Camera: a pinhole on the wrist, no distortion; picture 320 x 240 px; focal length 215.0 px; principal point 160.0 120.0 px. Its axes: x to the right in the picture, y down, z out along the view. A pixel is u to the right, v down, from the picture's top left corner.
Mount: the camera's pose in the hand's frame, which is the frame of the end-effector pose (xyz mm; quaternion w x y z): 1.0 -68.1 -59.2 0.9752 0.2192 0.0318 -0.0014
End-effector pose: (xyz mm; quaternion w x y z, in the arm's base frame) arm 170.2 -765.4 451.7 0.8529 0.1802 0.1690 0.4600
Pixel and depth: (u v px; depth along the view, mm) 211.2 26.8 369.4
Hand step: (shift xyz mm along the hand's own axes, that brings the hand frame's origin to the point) 108.8 -369.8 200.0
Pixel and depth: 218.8 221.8 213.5
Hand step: 74.1 -67.4 172.9
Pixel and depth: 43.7 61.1 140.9
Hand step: -67.1 -164.1 56.2
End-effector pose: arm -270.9 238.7 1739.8 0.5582 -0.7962 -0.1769 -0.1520
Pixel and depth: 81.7 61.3 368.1
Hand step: -111.9 -317.8 238.2
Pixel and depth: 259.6 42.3 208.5
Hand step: 108.9 -224.3 90.6
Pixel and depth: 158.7 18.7 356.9
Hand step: 18.0 -372.7 190.9
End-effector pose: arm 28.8 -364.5 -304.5 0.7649 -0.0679 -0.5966 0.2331
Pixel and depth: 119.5 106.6 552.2
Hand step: -69.5 -336.5 430.6
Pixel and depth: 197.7 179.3 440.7
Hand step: 107.2 -145.8 385.4
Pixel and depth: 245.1 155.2 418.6
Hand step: 193.2 -183.3 337.2
